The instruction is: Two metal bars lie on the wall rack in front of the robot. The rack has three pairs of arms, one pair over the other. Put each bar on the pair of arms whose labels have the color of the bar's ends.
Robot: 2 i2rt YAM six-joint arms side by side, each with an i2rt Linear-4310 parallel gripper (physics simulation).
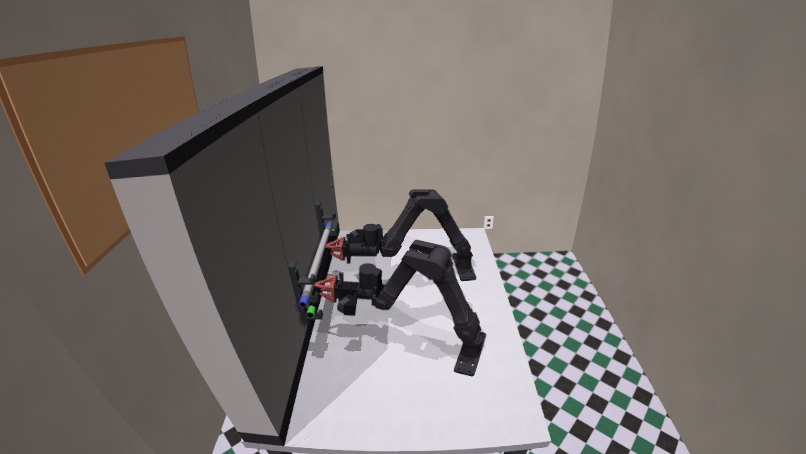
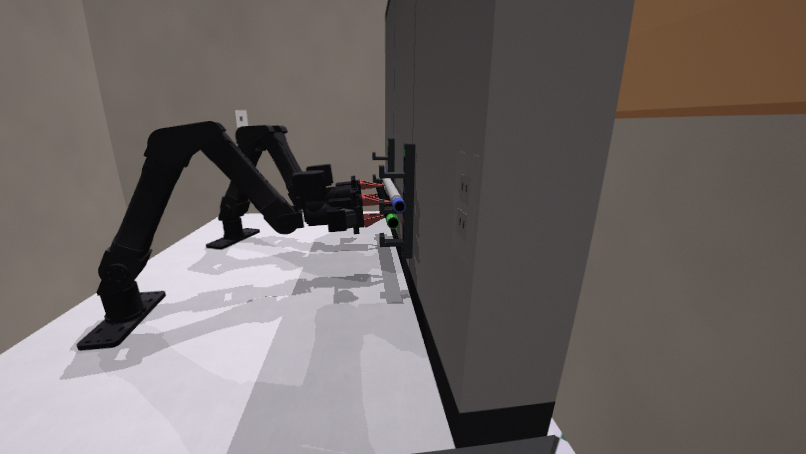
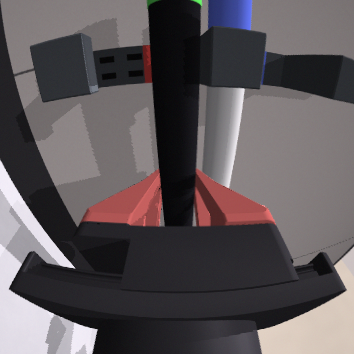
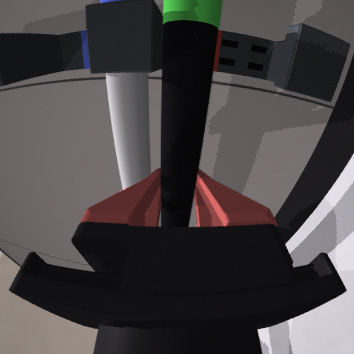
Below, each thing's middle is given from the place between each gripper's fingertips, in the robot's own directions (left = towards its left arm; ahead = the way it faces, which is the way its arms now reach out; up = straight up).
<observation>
Right now the upright rack rail (image 2: 406, 242) is 9 cm to the right of my right hand and 3 cm above it. The rest, counted from my right hand: green-ended bar (image 4: 189, 41): 12 cm to the left, 2 cm behind.
Now: left hand 120 mm to the left of the green-ended bar. The rest, counted from my left hand: upright rack rail 330 mm to the right, 30 mm ahead, 30 mm above.
</observation>
